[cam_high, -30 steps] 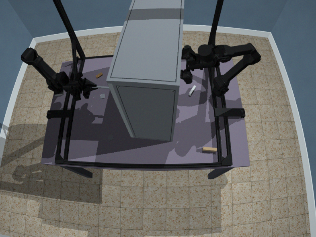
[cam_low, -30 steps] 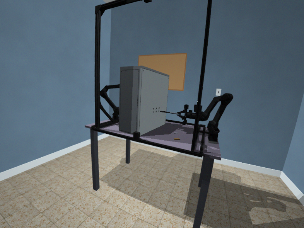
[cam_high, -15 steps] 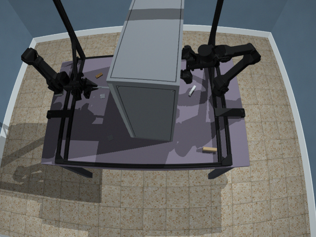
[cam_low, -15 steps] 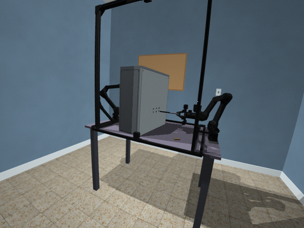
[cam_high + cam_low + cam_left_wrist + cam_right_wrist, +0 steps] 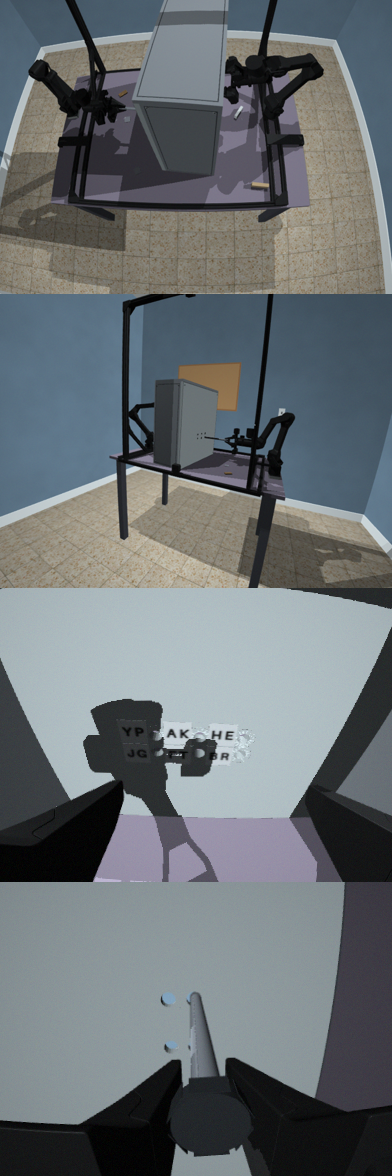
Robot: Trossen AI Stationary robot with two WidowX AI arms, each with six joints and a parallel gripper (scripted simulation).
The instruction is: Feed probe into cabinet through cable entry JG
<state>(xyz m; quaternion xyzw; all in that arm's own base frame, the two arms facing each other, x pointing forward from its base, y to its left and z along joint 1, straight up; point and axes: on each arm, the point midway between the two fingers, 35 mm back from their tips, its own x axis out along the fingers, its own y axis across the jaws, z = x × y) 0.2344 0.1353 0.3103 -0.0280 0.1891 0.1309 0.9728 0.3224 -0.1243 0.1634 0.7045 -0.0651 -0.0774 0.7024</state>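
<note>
Now: right hand 21 cm to the right of the JG mark, 4 cm short of it and 1 cm above it. From my right hand the other things lie so: wooden block 61 cm to the left, 27 cm ahead, 17 cm below; then probe 10 cm to the left, 1 cm ahead; then white block 53 cm to the left, 17 cm below, 9 cm behind.
</note>
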